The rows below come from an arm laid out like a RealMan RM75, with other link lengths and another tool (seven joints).
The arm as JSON. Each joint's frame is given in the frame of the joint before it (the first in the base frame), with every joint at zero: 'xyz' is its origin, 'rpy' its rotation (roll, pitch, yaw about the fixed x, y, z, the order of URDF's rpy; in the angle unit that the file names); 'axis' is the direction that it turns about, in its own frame. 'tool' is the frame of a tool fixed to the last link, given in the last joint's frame.
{
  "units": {
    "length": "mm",
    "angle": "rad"
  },
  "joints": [
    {
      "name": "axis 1",
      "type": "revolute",
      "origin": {
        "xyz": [
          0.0,
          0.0,
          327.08
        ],
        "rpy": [
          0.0,
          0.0,
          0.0
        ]
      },
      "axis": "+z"
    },
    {
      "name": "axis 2",
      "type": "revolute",
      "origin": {
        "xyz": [
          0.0,
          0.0,
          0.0
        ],
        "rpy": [
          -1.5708,
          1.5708,
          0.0
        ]
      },
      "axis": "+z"
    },
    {
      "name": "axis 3",
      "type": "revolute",
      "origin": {
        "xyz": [
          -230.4,
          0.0,
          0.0
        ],
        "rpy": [
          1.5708,
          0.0,
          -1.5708
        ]
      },
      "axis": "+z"
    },
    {
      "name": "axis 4",
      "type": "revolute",
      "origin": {
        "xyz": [
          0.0,
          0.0,
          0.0
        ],
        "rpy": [
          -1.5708,
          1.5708,
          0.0
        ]
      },
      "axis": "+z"
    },
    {
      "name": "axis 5",
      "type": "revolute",
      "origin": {
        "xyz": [
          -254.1,
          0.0,
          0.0
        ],
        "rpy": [
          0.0,
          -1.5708,
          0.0
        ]
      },
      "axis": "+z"
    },
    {
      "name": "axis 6",
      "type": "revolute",
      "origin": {
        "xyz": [
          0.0,
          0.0,
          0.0
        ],
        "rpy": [
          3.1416,
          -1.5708,
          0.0
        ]
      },
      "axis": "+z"
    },
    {
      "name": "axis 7",
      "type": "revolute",
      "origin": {
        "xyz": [
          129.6,
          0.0,
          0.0
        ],
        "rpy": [
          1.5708,
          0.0,
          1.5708
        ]
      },
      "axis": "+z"
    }
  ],
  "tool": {
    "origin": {
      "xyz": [
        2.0,
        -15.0,
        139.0
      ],
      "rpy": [
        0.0,
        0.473,
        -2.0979
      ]
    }
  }
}
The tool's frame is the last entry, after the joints.
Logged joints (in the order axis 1, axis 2, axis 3, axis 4, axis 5, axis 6, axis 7), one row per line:
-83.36, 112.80, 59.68, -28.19, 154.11, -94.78, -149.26
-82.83, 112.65, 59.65, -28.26, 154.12, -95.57, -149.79
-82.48, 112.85, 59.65, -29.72, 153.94, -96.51, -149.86
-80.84, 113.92, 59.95, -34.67, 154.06, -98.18, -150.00
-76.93, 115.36, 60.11, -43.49, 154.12, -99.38, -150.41
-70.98, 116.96, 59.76, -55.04, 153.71, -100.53, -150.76
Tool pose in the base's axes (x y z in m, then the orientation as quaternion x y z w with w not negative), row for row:
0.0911, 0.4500, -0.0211, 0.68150, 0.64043, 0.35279, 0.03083
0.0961, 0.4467, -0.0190, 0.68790, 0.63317, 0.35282, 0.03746
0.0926, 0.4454, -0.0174, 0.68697, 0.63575, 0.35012, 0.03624
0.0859, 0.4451, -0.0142, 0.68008, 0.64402, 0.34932, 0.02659
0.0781, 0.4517, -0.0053, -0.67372, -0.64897, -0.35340, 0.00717
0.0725, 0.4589, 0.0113, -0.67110, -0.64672, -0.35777, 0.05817
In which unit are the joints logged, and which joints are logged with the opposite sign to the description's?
The joints are logged in degrees. Opposite sign: axis 1, axis 3, axis 5, axis 7.
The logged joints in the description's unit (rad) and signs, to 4 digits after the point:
1.4549, 1.9687, -1.0416, -0.4920, -2.6897, -1.6542, 2.6051
1.4457, 1.9661, -1.0411, -0.4932, -2.6899, -1.6680, 2.6143
1.4395, 1.9696, -1.0411, -0.5187, -2.6868, -1.6844, 2.6156
1.4109, 1.9883, -1.0463, -0.6051, -2.6889, -1.7136, 2.6180
1.3427, 2.0134, -1.0491, -0.7590, -2.6899, -1.7345, 2.6251
1.2388, 2.0413, -1.0430, -0.9606, -2.6827, -1.7546, 2.6313

